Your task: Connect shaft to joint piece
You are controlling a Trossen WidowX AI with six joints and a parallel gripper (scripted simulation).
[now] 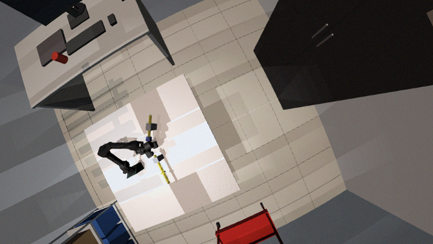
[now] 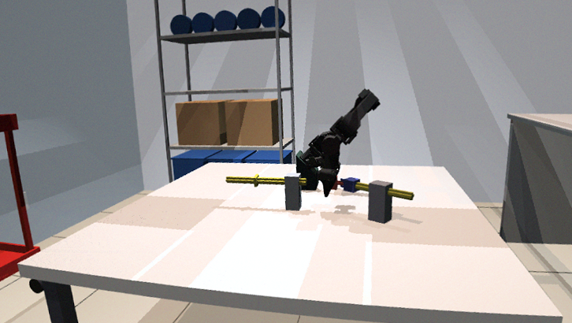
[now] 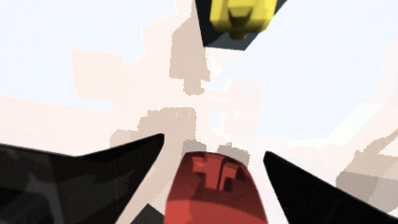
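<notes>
Right now the red joint piece is 20 mm to the left of my gripper tip and 40 mm above it.
</notes>
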